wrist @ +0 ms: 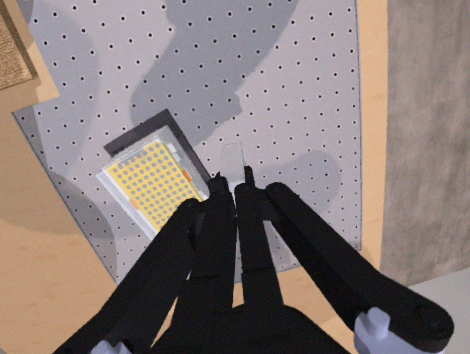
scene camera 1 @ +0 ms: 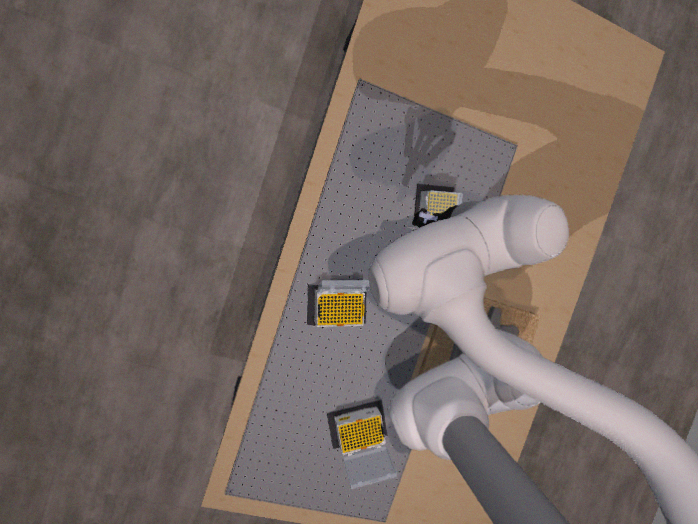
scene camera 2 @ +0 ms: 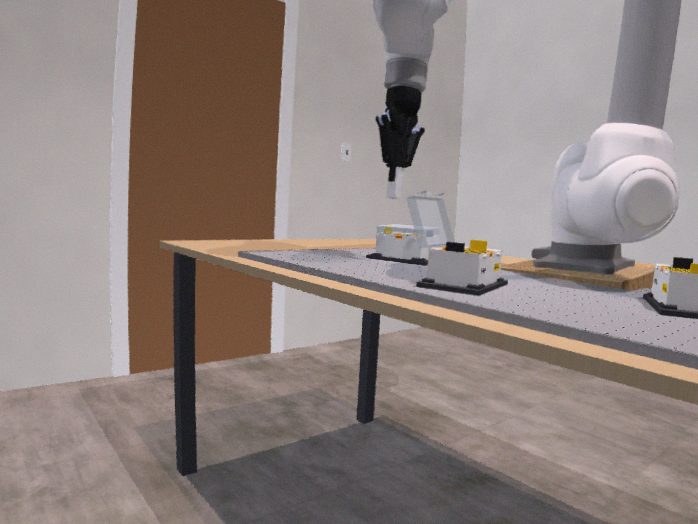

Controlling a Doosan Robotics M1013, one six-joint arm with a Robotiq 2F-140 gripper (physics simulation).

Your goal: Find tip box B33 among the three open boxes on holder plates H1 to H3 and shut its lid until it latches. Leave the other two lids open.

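Places are measured from the arm's base along level axes (x ahead, y left, z up), in centimetres.
Pixels of known places: gripper, fingertip midpoint: (wrist: 235, 158) (scene camera 1: 410, 222) (scene camera 2: 393, 198); arm's base, link origin: (scene camera 2: 584, 265).
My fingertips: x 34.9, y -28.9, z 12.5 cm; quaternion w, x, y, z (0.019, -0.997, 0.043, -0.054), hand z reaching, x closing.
Observation:
For each thing: its top centre in the pictures, then the offset to it from my fingertips. Level surfaces: height alone.
- far box, top centre: (wrist: 154, 199) (scene camera 2: 409, 226) (scene camera 1: 445, 216) dz -6.1, dx -10.7, dy -4.2 cm
- clear lid, top centre: (scene camera 2: 436, 191) (scene camera 1: 348, 292) dz +1.2, dx +10.3, dy +19.3 cm
- grey perforated board, surface height: dz -14.2 cm
The far box (scene camera 1: 442, 201) (scene camera 2: 397, 244) (wrist: 152, 182) has yellow tips and a clear lid (scene camera 2: 431, 217) that stands raised and tilted. The middle box (scene camera 1: 341, 309) (scene camera 2: 459, 269) has its clear lid (scene camera 1: 345, 285) up along one side. The near box (scene camera 1: 360, 434) (scene camera 2: 681, 286) has its lid (scene camera 1: 369, 468) folded back. No number can be read, so I cannot tell which is B33. My gripper (scene camera 2: 395, 183) (wrist: 235, 158) is shut and empty, pointing down above the far box's level, beside its raised lid. The arm hides part of that box in scene camera 1.
Dark holder plates (scene camera 1: 311, 321) (scene camera 2: 478, 288) (wrist: 137, 131) hold the boxes on a grey perforated board (scene camera 1: 293, 360) (scene camera 2: 563, 298) (wrist: 310, 100). The board lies on a wooden table (scene camera 1: 569, 33) (scene camera 2: 315, 286). The arm's base (scene camera 2: 584, 256) stands on a wooden block (scene camera 2: 634, 277) behind the middle box.

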